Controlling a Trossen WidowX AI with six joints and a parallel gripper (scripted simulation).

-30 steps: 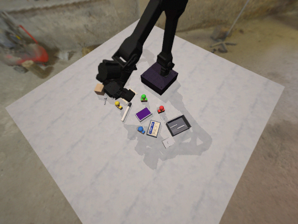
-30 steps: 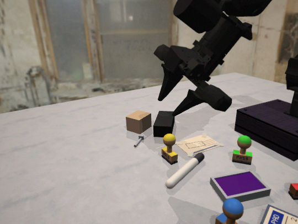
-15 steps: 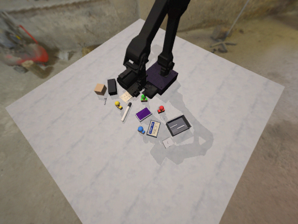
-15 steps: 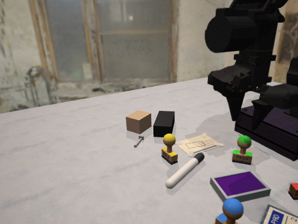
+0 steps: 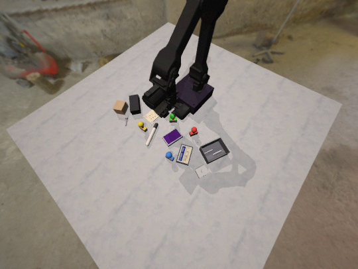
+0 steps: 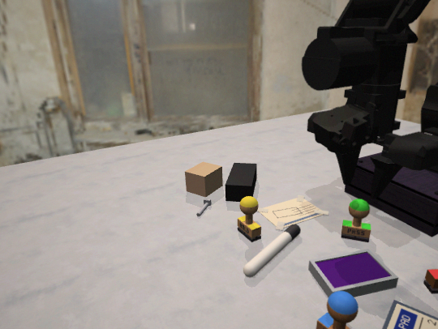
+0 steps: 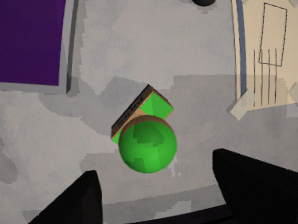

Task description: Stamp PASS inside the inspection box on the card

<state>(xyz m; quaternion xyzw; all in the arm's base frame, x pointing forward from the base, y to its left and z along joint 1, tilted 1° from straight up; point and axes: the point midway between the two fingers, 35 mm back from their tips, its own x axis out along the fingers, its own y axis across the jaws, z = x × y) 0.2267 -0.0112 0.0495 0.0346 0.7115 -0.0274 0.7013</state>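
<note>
Right now my gripper tip is 6 cm above the PASS stamp. From my gripper tip the other things lie so: white marker 11 cm ahead, 7 cm below, 5 cm to the right; then purple ink pad 8 cm below, 8 cm ahead, 6 cm to the left; then cream card 11 cm to the right, 8 cm below, 3 cm ahead.
</note>
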